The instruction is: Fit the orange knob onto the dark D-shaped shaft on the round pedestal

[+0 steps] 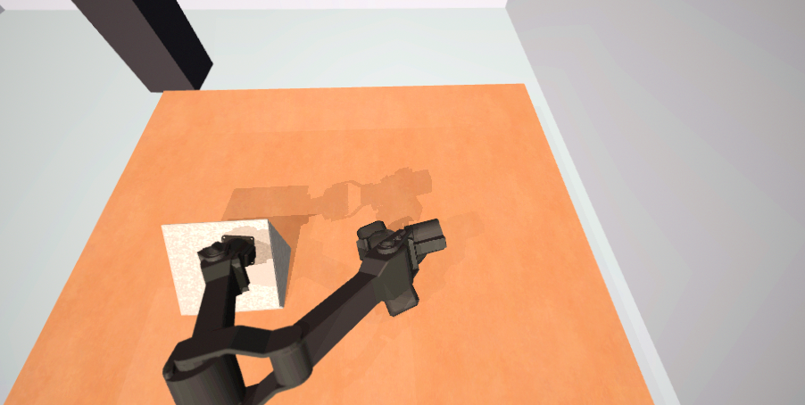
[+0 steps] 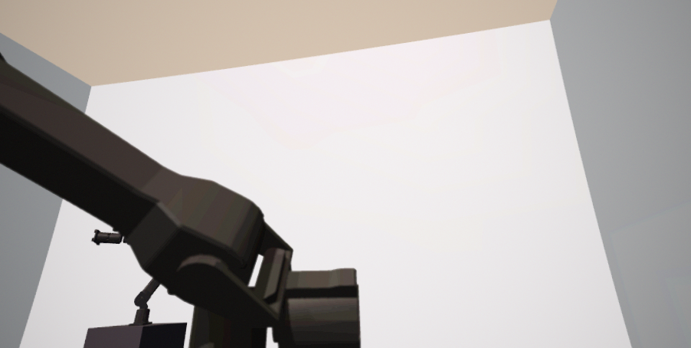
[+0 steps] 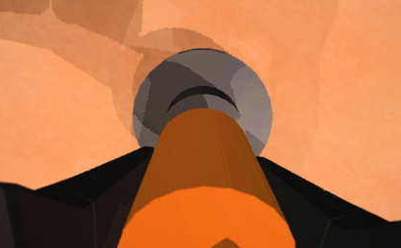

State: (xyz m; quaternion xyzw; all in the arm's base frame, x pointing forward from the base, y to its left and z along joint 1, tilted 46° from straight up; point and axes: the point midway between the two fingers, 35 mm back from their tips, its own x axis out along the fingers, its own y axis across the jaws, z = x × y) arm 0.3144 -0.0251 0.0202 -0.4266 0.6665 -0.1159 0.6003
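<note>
Right now my gripper tip is 20 mm below the orange knob. The rest, counted from my gripper tip: round pedestal (40 mm below).
</note>
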